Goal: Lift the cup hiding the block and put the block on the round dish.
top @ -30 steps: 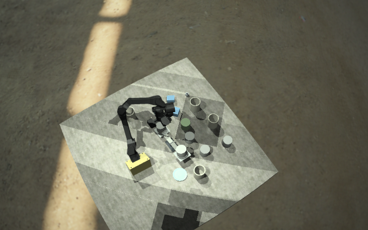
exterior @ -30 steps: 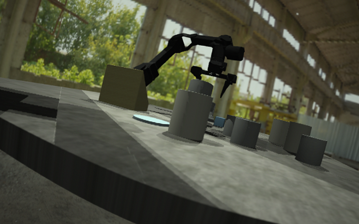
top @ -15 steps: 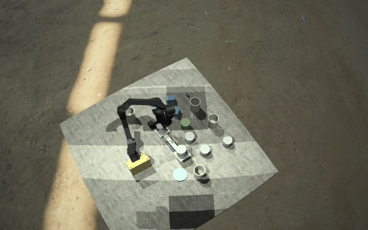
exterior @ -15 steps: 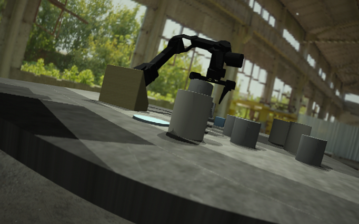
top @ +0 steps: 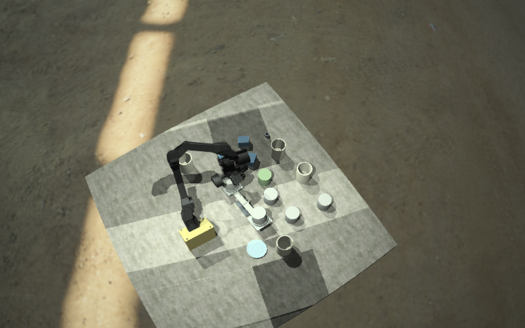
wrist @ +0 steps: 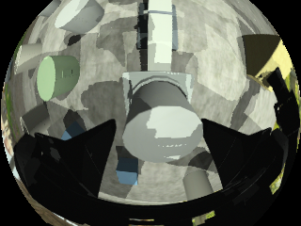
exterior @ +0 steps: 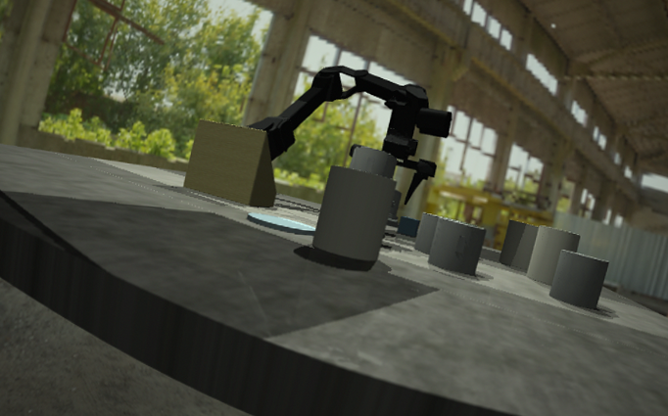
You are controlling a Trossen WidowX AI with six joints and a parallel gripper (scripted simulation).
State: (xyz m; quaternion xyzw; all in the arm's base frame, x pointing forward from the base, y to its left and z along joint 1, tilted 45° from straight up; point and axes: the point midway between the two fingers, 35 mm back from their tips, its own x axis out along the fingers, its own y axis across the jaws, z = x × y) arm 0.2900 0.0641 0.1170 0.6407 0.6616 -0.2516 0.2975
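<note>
The teal block is 3 cm below my gripper tip. Also, from my gripper tip: round light-blue dish 36 cm to the right, 7 cm below, 7 cm behind; small balance 13 cm to the right, 5 cm below, 1 cm ahead; green cylinder 15 cm ahead, 5 cm to the right, 3 cm below.
</note>
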